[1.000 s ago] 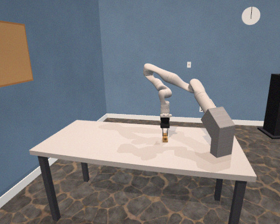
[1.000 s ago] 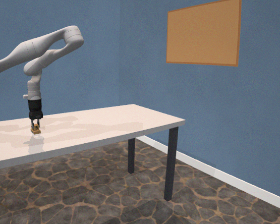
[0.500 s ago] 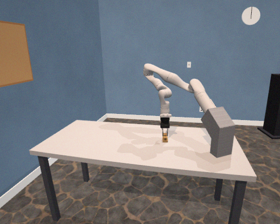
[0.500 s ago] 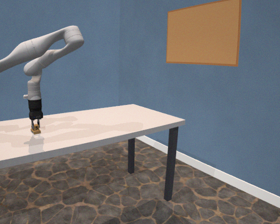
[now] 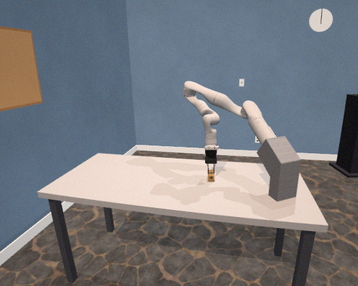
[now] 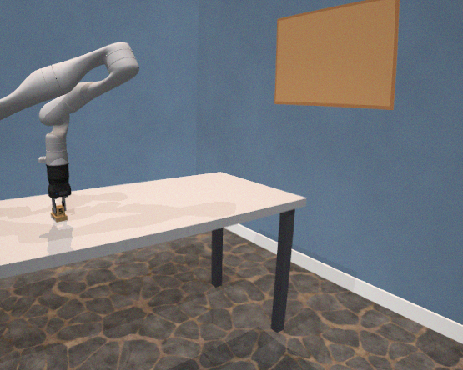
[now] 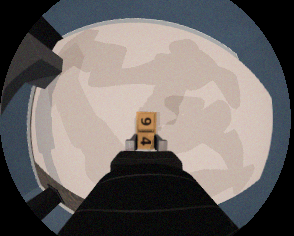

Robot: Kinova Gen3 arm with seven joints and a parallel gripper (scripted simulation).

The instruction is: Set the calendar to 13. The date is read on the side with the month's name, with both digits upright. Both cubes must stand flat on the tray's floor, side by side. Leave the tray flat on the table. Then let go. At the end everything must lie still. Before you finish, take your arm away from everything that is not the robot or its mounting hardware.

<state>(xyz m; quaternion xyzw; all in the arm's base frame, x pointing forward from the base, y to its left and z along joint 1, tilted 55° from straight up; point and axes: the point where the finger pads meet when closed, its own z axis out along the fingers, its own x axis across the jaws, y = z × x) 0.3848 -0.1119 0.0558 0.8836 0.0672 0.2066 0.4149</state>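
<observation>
My gripper is now 40 mm above the wooden tray and 20 mm to the right of it.
</observation>
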